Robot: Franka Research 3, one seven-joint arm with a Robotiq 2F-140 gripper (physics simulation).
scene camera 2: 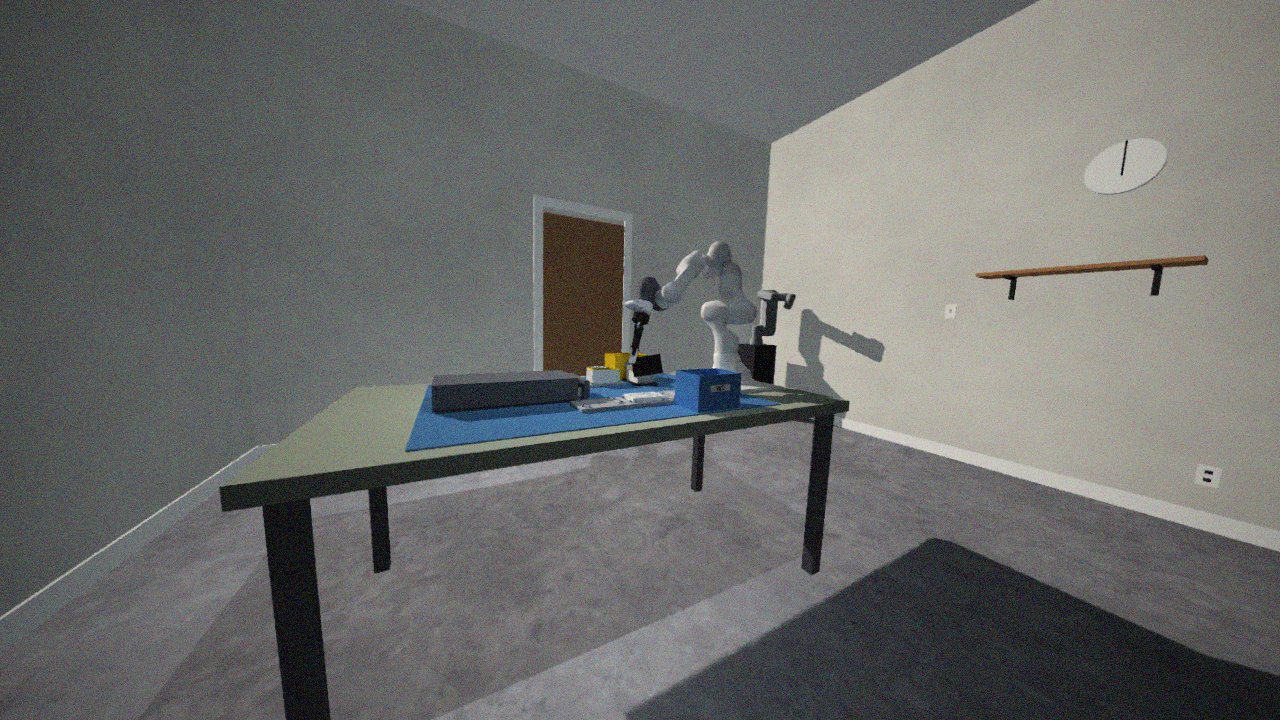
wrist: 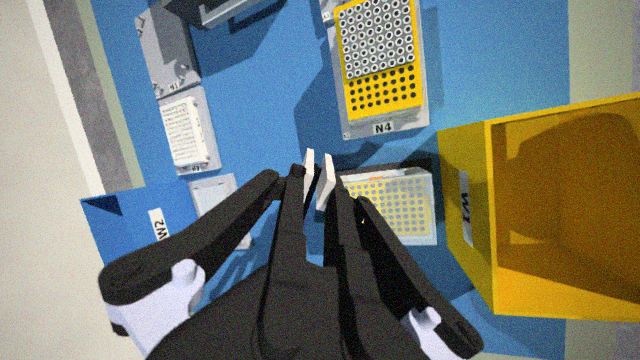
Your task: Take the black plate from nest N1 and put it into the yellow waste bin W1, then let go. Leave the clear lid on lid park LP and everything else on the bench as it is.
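Observation:
My gripper (scene camera 2: 634, 353) (wrist: 315, 163) is shut on the black plate (scene camera 2: 648, 364) (wrist: 313, 187), held on edge between the white pads; the fingers hide most of it in the wrist view. Nest N1 (wrist: 167, 47) is empty at the upper left of the wrist view. The yellow waste bin W1 (scene camera 2: 615, 360) (wrist: 462, 155) stands to the right of the fingers in the wrist view, and the plate is outside it. A pale flat piece (wrist: 215, 187), likely the clear lid on its park, lies beside N3, partly behind the left finger.
A white plate (wrist: 184, 132) sits in N3. A yellow rack (wrist: 382, 92) sits in N4. A clear box with a yellow rack (wrist: 405, 207) is between the fingers and W1. Blue bin W2 (scene camera 2: 694, 391) (wrist: 122, 232) and a long grey block (scene camera 2: 505, 391) stand on the blue mat.

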